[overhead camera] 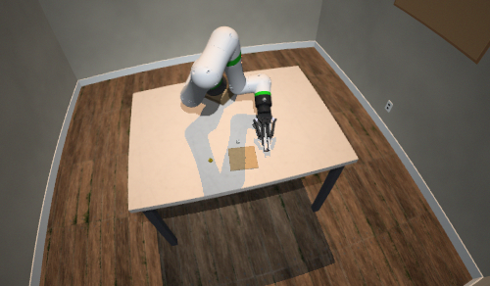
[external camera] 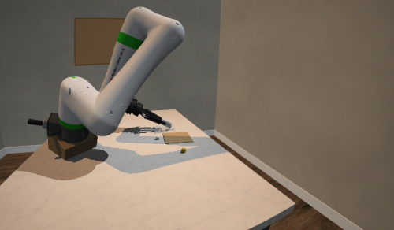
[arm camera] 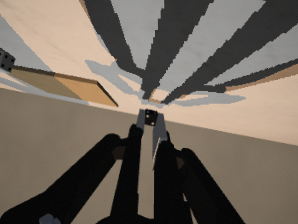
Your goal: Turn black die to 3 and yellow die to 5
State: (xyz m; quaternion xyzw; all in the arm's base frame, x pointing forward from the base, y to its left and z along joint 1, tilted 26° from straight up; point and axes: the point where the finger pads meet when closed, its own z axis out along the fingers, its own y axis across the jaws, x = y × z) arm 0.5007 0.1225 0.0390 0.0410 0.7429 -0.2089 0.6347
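The tan mat is 14 cm to the right of my hand, 4 cm below it and 1 cm ahead of it. Also, from my hand: white die 12 cm to the right, 10 cm behind, 3 cm below; then yellow die 30 cm to the right, 4 cm behind, 3 cm below; then black die 2 cm below, 2 cm ahead, 1 cm to the right.
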